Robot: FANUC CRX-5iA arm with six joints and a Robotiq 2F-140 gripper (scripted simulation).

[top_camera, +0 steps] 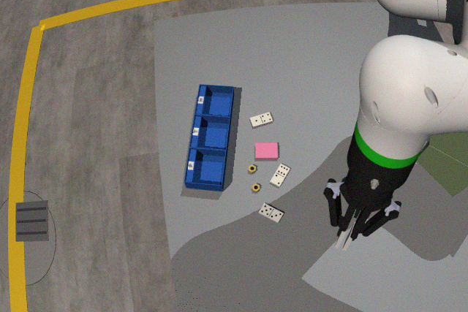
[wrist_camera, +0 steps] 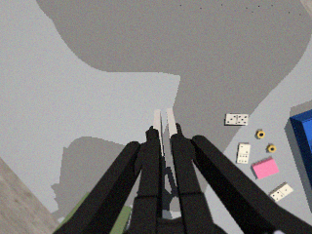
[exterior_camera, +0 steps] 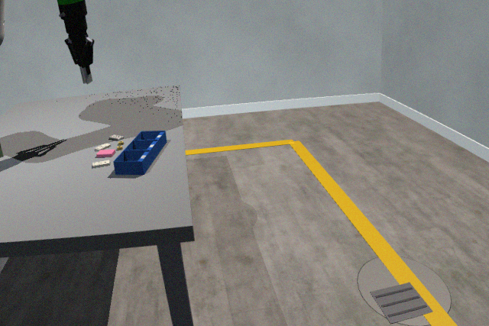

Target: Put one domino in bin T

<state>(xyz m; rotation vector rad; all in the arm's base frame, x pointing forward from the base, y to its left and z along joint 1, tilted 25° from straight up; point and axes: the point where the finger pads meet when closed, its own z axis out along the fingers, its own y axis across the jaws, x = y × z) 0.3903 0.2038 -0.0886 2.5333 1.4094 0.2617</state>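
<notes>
My hand is 190 mm short of the blue three-part bin strip, 330 mm to the left of it and 200 mm above it. The rest, counted from my hand: pink block 70 mm ahead, 280 mm to the right, 210 mm below; white domino 50 mm ahead, 210 mm to the right, 210 mm below.
</notes>
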